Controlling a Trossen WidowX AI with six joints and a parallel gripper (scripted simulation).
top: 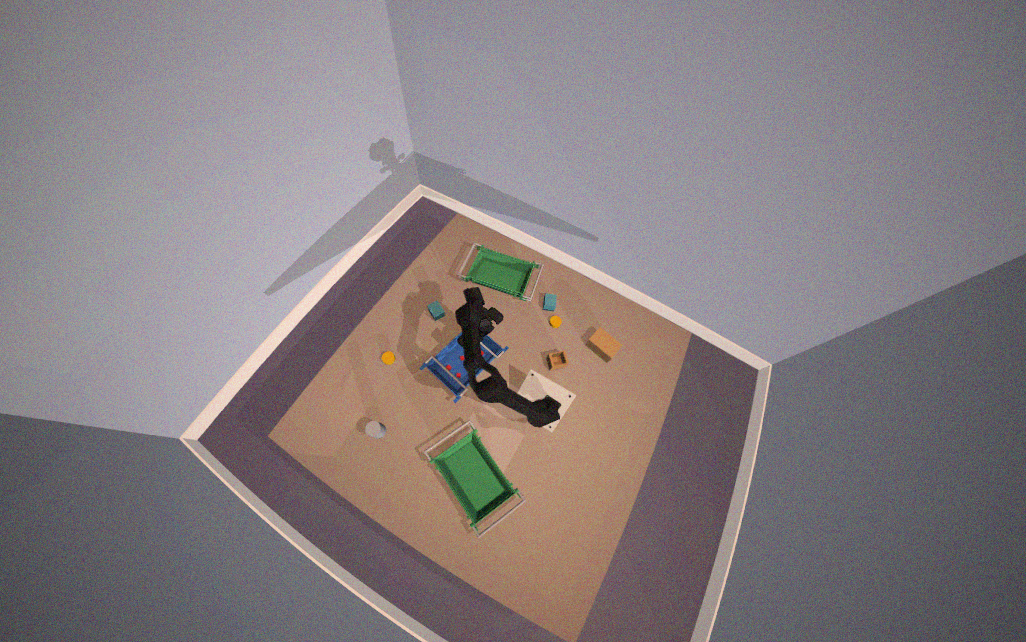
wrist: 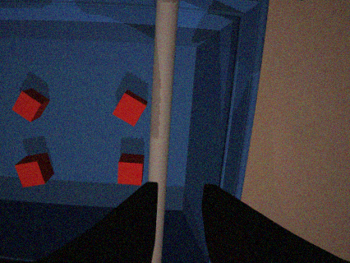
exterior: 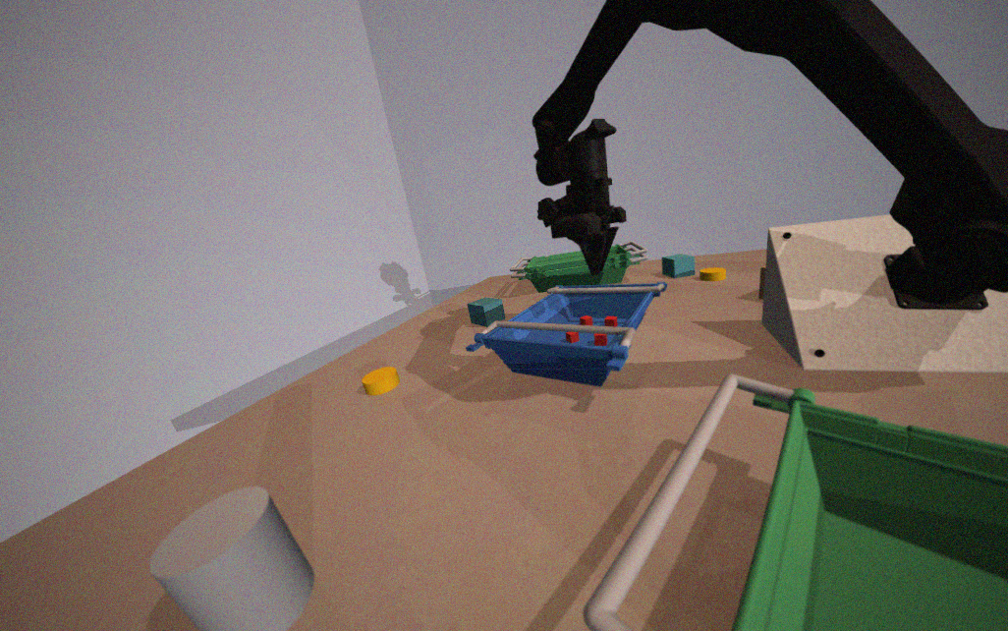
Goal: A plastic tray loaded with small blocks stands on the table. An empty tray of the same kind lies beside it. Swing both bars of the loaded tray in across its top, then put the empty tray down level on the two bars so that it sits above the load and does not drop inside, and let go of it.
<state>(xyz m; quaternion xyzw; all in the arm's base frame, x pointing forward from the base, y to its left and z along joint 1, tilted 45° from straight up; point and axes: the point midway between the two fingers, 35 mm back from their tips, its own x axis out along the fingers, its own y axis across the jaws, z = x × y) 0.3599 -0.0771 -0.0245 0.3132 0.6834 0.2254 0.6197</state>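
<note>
My gripper tip is now 42 cm to the right of the green tray, 27 cm past it and 4 cm above it. Also, from my gripper tip: grey cylinder (50 cm to the left, 12 cm ahead, 5 cm below); small brown box (29 cm behind, 11 cm to the right, 7 cm below).
</note>
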